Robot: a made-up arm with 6 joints. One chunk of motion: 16 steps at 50 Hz.
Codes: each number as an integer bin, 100 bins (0 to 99) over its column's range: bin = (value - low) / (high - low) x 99, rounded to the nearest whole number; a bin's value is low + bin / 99 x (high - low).
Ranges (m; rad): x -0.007..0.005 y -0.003..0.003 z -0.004..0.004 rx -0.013..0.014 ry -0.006..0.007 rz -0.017..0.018
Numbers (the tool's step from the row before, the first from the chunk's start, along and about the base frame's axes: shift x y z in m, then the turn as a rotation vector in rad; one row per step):
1: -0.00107 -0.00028 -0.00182 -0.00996 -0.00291 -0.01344
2: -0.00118 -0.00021 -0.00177 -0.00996 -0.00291 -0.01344
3: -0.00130 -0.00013 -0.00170 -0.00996 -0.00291 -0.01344
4: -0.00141 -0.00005 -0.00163 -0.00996 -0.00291 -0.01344
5: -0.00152 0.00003 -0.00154 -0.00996 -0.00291 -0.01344
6: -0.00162 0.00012 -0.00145 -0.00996 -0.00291 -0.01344
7: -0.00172 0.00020 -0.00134 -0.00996 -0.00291 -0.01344
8: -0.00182 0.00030 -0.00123 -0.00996 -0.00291 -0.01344
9: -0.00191 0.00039 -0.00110 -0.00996 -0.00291 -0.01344
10: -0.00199 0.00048 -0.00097 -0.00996 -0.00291 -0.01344
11: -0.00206 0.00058 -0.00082 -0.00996 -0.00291 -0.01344
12: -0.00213 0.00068 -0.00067 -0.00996 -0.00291 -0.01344
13: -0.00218 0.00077 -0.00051 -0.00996 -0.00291 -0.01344
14: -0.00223 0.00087 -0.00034 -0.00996 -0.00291 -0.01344
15: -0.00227 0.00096 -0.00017 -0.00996 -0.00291 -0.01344
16: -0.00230 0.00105 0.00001 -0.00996 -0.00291 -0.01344
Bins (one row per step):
1: 49 45 27 11 24 10
2: 48 46 28 11 24 10
3: 47 47 28 11 24 10
4: 46 49 29 11 24 10
5: 45 50 30 11 24 10
6: 44 51 32 11 24 10
7: 44 53 33 11 24 10
8: 43 54 34 11 24 10
9: 42 56 36 11 24 10
10: 41 57 37 11 24 10
11: 41 59 39 11 24 10
12: 40 61 41 11 24 10
13: 40 62 43 11 24 10
14: 39 64 45 11 24 10
15: 39 65 47 11 24 10
16: 39 67 50 11 24 10

